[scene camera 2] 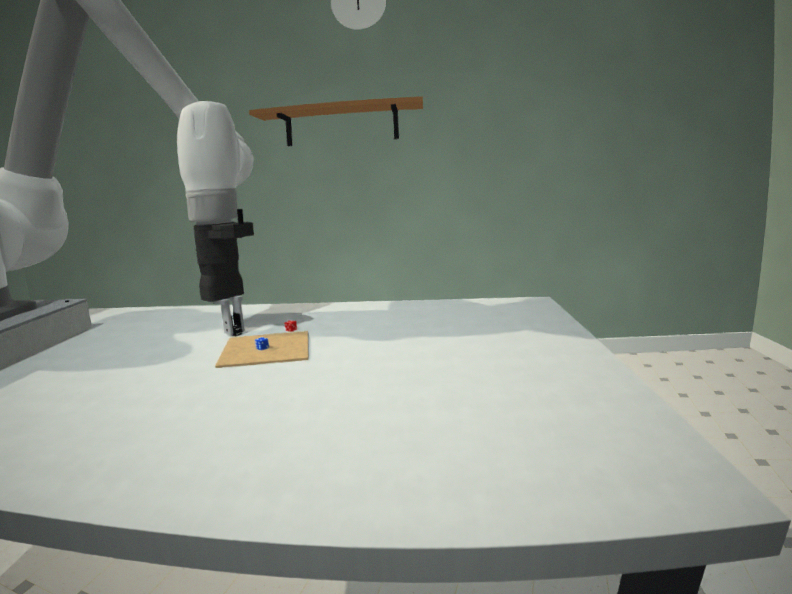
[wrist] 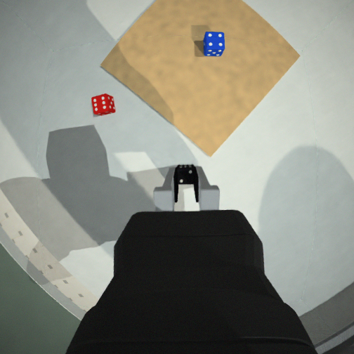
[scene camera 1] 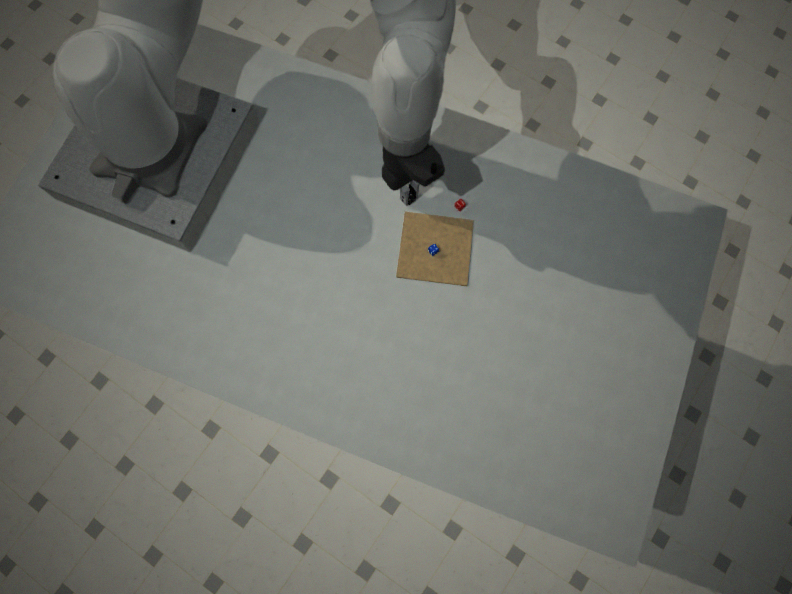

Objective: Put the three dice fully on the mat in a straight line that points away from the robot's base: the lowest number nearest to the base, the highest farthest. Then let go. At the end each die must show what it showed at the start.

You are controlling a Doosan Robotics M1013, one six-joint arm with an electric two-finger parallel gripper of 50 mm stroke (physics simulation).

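Frame: origin at the arm's base, x down, y ahead, z right, level; millimetres.
Seen in the pictures: gripper, fingertip midpoint: (scene camera 2: pixel 234 332) (scene camera 1: pixel 408 198); arm's base, link origin: (scene camera 1: pixel 150 147).
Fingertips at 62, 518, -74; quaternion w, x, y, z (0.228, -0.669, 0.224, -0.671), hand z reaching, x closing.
Pixels of each thing's middle, then the offset from my fingertips to it, as dx, dy, dz. Level surfaces: height alone.
- tan square mat, body centre: (scene camera 2: pixel 265 347) (scene camera 1: pixel 435 248) +2, +82, +88
- blue die, body centre: (scene camera 2: pixel 261 343) (scene camera 1: pixel 433 249) -8, +79, +96
- red die, body centre: (scene camera 2: pixel 290 325) (scene camera 1: pixel 460 205) -4, +104, -15
- pale table top, surface height: dx +4
The black die (wrist: pixel 186 174) is held between the fingers of my gripper (scene camera 1: pixel 408 197) (scene camera 2: pixel 234 330) (wrist: pixel 185 177), which is shut on it low at the table top, beside the mat; I cannot tell whether the die touches the table. Its upper face shows two pips in the wrist view. The tan square mat (scene camera 1: pixel 417 265) (scene camera 2: pixel 291 352) (wrist: pixel 210 135) lies flat. The blue die (scene camera 1: pixel 433 250) (scene camera 2: pixel 261 343) (wrist: pixel 214 43) sits near the mat's middle with a four on top. The red die (scene camera 1: pixel 459 204) (scene camera 2: pixel 290 326) (wrist: pixel 103 104) lies off the mat on the table, six on top.
The pale table top (scene camera 1: pixel 358 358) (scene camera 2: pixel 409 447) surrounds the mat. The robot's base plate (scene camera 1: pixel 211 169) (scene camera 2: pixel 57 326) stands at the left in both scene views. A wooden wall shelf (scene camera 2: pixel 339 107) hangs high behind the table. Arm shadows fall across the table and a mat edge.
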